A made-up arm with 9 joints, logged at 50 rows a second.
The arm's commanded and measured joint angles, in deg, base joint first. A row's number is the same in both.
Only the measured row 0 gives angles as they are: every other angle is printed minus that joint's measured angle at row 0.
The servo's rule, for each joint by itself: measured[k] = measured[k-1] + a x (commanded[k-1-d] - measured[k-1]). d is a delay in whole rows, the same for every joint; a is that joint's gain. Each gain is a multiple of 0.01, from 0.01 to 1. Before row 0 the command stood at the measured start. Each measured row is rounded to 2 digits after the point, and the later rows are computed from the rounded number. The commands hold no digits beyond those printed.
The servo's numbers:
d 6
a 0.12 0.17 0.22 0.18 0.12 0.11 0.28 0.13 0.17
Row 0, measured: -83.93, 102.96, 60.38, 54.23, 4.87, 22.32, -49.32, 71.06, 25.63
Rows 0 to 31, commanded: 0.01, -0.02, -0.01, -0.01, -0.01, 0.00, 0.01, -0.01, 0.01; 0.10, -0.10, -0.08, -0.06, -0.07, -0.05, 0.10, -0.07, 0.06; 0.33, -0.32, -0.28, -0.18, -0.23, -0.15, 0.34, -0.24, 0.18; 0.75, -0.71, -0.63, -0.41, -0.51, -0.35, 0.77, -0.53, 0.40; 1.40, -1.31, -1.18, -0.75, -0.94, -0.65, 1.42, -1.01, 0.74; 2.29, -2.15, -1.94, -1.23, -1.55, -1.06, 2.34, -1.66, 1.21; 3.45, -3.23, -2.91, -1.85, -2.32, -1.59, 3.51, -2.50, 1.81; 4.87, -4.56, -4.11, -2.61, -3.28, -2.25, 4.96, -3.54, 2.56; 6.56, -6.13, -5.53, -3.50, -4.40, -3.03, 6.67, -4.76, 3.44; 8.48, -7.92, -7.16, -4.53, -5.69, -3.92, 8.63, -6.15, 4.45; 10.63, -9.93, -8.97, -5.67, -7.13, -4.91, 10.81, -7.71, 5.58; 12.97, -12.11, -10.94, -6.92, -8.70, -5.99, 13.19, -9.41, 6.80; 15.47, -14.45, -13.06, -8.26, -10.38, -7.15, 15.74, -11.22, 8.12; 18.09, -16.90, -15.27, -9.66, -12.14, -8.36, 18.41, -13.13, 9.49; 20.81, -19.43, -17.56, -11.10, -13.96, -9.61, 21.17, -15.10, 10.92; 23.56, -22.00, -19.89, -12.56, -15.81, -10.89, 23.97, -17.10, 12.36; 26.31, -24.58, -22.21, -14.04, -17.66, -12.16, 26.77, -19.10, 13.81; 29.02, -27.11, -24.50, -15.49, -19.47, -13.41, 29.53, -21.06, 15.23; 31.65, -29.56, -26.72, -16.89, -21.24, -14.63, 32.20, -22.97, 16.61; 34.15, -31.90, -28.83, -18.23, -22.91, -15.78, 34.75, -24.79, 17.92; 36.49, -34.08, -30.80, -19.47, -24.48, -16.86, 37.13, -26.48, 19.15; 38.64, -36.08, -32.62, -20.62, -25.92, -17.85, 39.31, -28.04, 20.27; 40.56, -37.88, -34.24, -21.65, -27.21, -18.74, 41.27, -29.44, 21.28; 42.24, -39.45, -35.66, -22.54, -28.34, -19.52, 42.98, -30.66, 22.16; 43.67, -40.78, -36.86, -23.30, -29.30, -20.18, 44.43, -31.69, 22.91; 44.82, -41.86, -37.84, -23.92, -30.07, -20.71, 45.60, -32.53, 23.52; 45.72, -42.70, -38.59, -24.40, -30.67, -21.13, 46.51, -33.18, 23.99; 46.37, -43.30, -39.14, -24.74, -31.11, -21.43, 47.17, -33.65, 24.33; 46.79, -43.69, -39.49, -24.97, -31.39, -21.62, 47.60, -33.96, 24.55; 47.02, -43.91, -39.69, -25.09, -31.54, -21.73, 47.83, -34.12, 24.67; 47.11, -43.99, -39.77, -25.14, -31.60, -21.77, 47.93, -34.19, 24.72; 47.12, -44.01, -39.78, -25.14, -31.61, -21.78, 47.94, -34.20, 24.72
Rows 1 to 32, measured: 0.00, 0.00, 0.00, 0.00, 0.00, 0.00, 0.00, 0.00, 0.00; 0.00, 0.00, 0.00, 0.00, 0.00, 0.00, 0.00, 0.00, 0.00; 0.00, 0.00, 0.00, 0.00, 0.00, 0.00, 0.00, 0.00, 0.00; 0.00, 0.00, 0.00, 0.00, 0.00, 0.00, 0.00, 0.00, 0.00; 0.00, 0.00, 0.00, 0.00, 0.00, 0.00, 0.00, 0.00, 0.00; 0.00, 0.00, 0.00, 0.00, 0.00, 0.00, 0.00, 0.00, 0.00; 0.00, 0.00, 0.00, 0.00, 0.00, 0.00, 0.00, 0.00, 0.00; 0.01, -0.02, -0.02, -0.01, -0.01, -0.01, 0.03, -0.01, 0.01; 0.05, -0.07, -0.08, -0.04, -0.04, -0.03, 0.12, -0.04, 0.04; 0.13, -0.18, -0.20, -0.11, -0.10, -0.07, 0.30, -0.10, 0.10; 0.28, -0.37, -0.42, -0.23, -0.20, -0.13, 0.61, -0.22, 0.21; 0.52, -0.67, -0.75, -0.41, -0.36, -0.23, 1.09, -0.41, 0.38; 0.87, -1.11, -1.23, -0.67, -0.60, -0.38, 1.77, -0.68, 0.62; 1.35, -1.70, -1.86, -1.02, -0.92, -0.59, 2.66, -1.05, 0.95; 1.98, -2.45, -2.67, -1.47, -1.34, -0.86, 3.78, -1.53, 1.37; 2.76, -3.38, -3.66, -2.02, -1.86, -1.20, 5.14, -2.13, 1.89; 3.70, -4.49, -4.83, -2.68, -2.49, -1.61, 6.73, -2.86, 2.52; 4.81, -5.79, -6.17, -3.44, -3.24, -2.09, 8.54, -3.71, 3.25; 6.09, -7.26, -7.69, -4.31, -4.10, -2.65, 10.56, -4.69, 4.08; 7.53, -8.90, -9.36, -5.27, -5.06, -3.28, 12.76, -5.79, 5.00; 9.12, -10.69, -11.16, -6.32, -6.13, -3.98, 15.11, -7.00, 6.01; 10.85, -12.61, -13.08, -7.44, -7.29, -4.74, 17.59, -8.31, 7.09; 12.71, -14.64, -15.09, -8.63, -8.53, -5.56, 20.16, -9.71, 8.23; 14.67, -16.76, -17.16, -9.86, -9.84, -6.42, 22.78, -11.19, 9.42; 16.71, -18.94, -19.26, -11.13, -11.21, -7.32, 25.42, -12.72, 10.64; 18.80, -21.14, -21.37, -12.41, -12.61, -8.25, 28.03, -14.29, 11.88; 20.92, -23.34, -23.44, -13.68, -14.03, -9.20, 30.58, -15.87, 13.12; 23.05, -25.51, -25.46, -14.93, -15.46, -10.15, 33.02, -17.45, 14.34; 25.15, -27.61, -27.39, -16.14, -16.87, -11.09, 35.33, -19.01, 15.52; 27.20, -29.62, -29.21, -17.29, -18.25, -12.02, 37.47, -20.52, 16.65; 29.18, -31.52, -30.89, -18.37, -19.58, -12.92, 39.42, -21.97, 17.71; 31.06, -33.28, -32.42, -19.37, -20.84, -13.78, 41.15, -23.34, 18.70
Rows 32 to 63, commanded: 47.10, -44.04, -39.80, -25.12, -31.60, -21.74, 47.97, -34.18, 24.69; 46.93, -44.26, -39.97, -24.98, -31.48, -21.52, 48.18, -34.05, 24.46; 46.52, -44.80, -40.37, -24.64, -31.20, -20.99, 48.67, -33.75, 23.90; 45.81, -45.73, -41.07, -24.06, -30.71, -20.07, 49.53, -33.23, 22.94; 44.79, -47.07, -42.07, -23.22, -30.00, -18.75, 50.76, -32.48, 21.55; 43.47, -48.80, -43.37, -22.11, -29.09, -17.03, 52.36, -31.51, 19.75; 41.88, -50.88, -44.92, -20.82, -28.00, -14.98, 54.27, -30.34, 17.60; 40.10, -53.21, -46.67, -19.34, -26.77, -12.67, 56.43, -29.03, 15.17; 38.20, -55.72, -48.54, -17.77, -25.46, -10.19, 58.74, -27.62, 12.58; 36.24, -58.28, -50.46, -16.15, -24.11, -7.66, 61.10, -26.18, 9.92; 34.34, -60.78, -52.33, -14.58, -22.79, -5.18, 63.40, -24.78, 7.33; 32.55, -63.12, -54.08, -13.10, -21.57, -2.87, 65.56, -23.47, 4.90; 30.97, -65.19, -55.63, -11.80, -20.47, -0.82, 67.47, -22.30, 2.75; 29.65, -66.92, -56.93, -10.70, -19.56, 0.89, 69.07, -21.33, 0.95; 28.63, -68.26, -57.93, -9.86, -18.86, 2.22, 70.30, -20.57, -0.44; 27.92, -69.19, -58.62, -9.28, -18.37, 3.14, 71.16, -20.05, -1.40; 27.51, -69.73, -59.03, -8.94, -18.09, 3.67, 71.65, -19.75, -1.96; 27.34, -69.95, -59.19, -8.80, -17.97, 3.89, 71.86, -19.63, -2.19; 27.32, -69.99, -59.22, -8.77, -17.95, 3.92, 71.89, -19.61, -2.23; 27.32, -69.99, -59.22, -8.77, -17.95, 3.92, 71.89, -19.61, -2.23; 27.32, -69.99, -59.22, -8.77, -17.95, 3.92, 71.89, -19.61, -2.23; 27.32, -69.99, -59.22, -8.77, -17.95, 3.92, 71.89, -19.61, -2.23; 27.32, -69.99, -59.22, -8.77, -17.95, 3.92, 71.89, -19.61, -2.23; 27.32, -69.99, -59.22, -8.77, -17.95, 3.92, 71.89, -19.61, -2.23; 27.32, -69.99, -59.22, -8.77, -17.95, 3.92, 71.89, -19.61, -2.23; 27.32, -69.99, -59.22, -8.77, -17.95, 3.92, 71.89, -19.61, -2.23; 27.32, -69.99, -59.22, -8.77, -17.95, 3.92, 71.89, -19.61, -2.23; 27.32, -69.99, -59.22, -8.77, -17.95, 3.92, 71.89, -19.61, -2.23; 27.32, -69.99, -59.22, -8.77, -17.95, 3.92, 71.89, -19.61, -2.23; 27.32, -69.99, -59.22, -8.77, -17.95, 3.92, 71.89, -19.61, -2.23; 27.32, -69.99, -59.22, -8.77, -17.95, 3.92, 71.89, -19.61, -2.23; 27.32, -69.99, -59.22, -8.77, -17.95, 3.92, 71.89, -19.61, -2.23
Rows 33 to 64, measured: 32.82, -34.88, -33.78, -20.28, -22.02, -14.59, 42.65, -24.62, 19.60; 34.45, -36.31, -34.96, -21.08, -23.11, -15.34, 43.92, -25.79, 20.40; 35.93, -37.56, -35.96, -21.78, -24.10, -16.03, 44.95, -26.85, 21.11; 37.26, -38.64, -36.78, -22.38, -24.99, -16.66, 45.76, -27.80, 21.72; 38.44, -39.55, -37.44, -22.88, -25.78, -17.22, 46.37, -28.63, 22.23; 39.48, -40.31, -37.95, -23.29, -26.48, -17.72, 46.81, -29.35, 22.65; 40.39, -40.94, -38.36, -23.62, -27.09, -18.16, 47.13, -29.98, 23.00; 41.17, -41.50, -38.71, -23.86, -27.62, -18.53, 47.42, -30.51, 23.25; 41.81, -42.06, -39.08, -24.00, -28.05, -18.80, 47.77, -30.93, 23.36; 42.29, -42.68, -39.52, -24.01, -28.37, -18.94, 48.26, -31.23, 23.29; 42.59, -43.43, -40.08, -23.87, -28.57, -18.92, 48.96, -31.39, 22.99; 42.70, -44.34, -40.80, -23.55, -28.63, -18.71, 49.91, -31.41, 22.44; 42.60, -45.45, -41.71, -23.06, -28.55, -18.30, 51.13, -31.27, 21.62; 42.30, -46.77, -42.80, -22.39, -28.34, -17.68, 52.61, -30.98, 20.52; 41.81, -48.29, -44.06, -21.56, -27.99, -16.86, 54.33, -30.54, 19.17; 41.14, -49.99, -45.47, -20.59, -27.52, -15.85, 56.23, -29.97, 17.60; 40.32, -51.82, -46.98, -19.51, -26.95, -14.68, 58.24, -29.30, 15.85; 39.39, -53.74, -48.54, -18.36, -26.30, -13.38, 60.29, -28.54, 13.99; 38.38, -55.69, -50.10, -17.18, -25.60, -12.00, 62.30, -27.73, 12.08; 37.33, -57.60, -51.60, -16.01, -24.88, -10.58, 64.20, -26.90, 10.19; 36.29, -59.41, -52.99, -14.90, -24.16, -9.17, 65.91, -26.08, 8.38; 35.29, -61.07, -54.23, -13.89, -23.47, -7.82, 67.38, -25.30, 6.72; 34.36, -62.54, -55.29, -13.00, -22.82, -6.56, 68.58, -24.58, 5.24; 33.52, -63.80, -56.15, -12.24, -22.24, -5.41, 69.50, -23.94, 3.98; 32.78, -64.85, -56.83, -11.62, -21.73, -4.38, 70.17, -23.38, 2.92; 32.12, -65.72, -57.36, -11.11, -21.28, -3.47, 70.65, -22.89, 2.04; 31.54, -66.45, -57.77, -10.69, -20.88, -2.66, 71.00, -22.46, 1.31; 31.03, -67.05, -58.09, -10.34, -20.53, -1.94, 71.25, -22.09, 0.71; 30.58, -67.55, -58.34, -10.06, -20.22, -1.30, 71.43, -21.77, 0.21; 30.19, -67.96, -58.53, -9.83, -19.95, -0.73, 71.56, -21.49, -0.20; 29.85, -68.31, -58.68, -9.64, -19.71, -0.22, 71.65, -21.25, -0.55; 29.55, -68.60, -58.80, -9.48, -19.50, 0.24, 71.72, -21.04, -0.84
